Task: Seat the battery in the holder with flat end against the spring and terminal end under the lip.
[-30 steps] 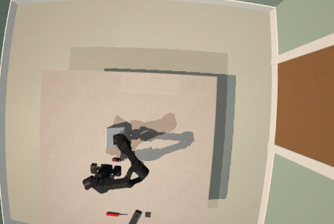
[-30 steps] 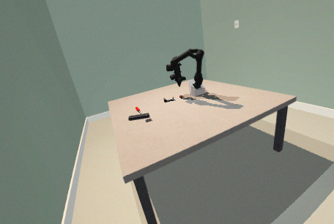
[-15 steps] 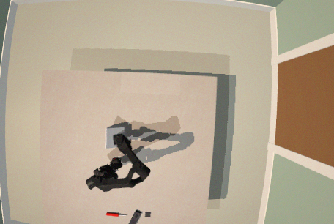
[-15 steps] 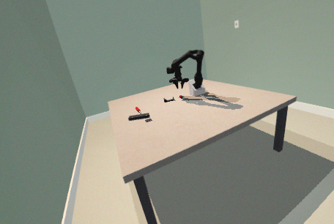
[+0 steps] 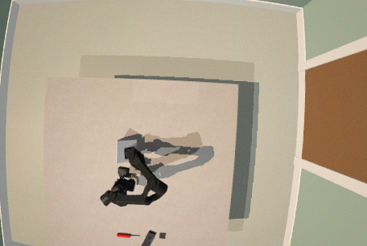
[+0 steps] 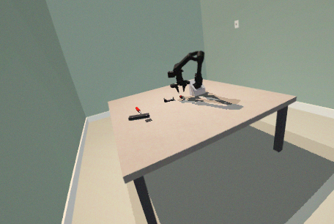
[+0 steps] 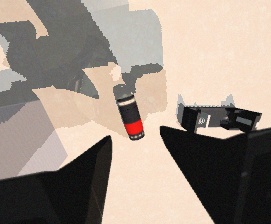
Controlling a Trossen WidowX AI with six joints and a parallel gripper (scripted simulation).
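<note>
Now: the battery 5 cm below my gripper tip. The rest, counted from my gripper tip: red-handled screwdriver 44 cm ahead, 5 cm below, 2 cm to the right; small dark block 44 cm ahead, 21 cm to the left, 6 cm below; black bar 48 cm ahead, 11 cm to the left, 4 cm below.
</note>
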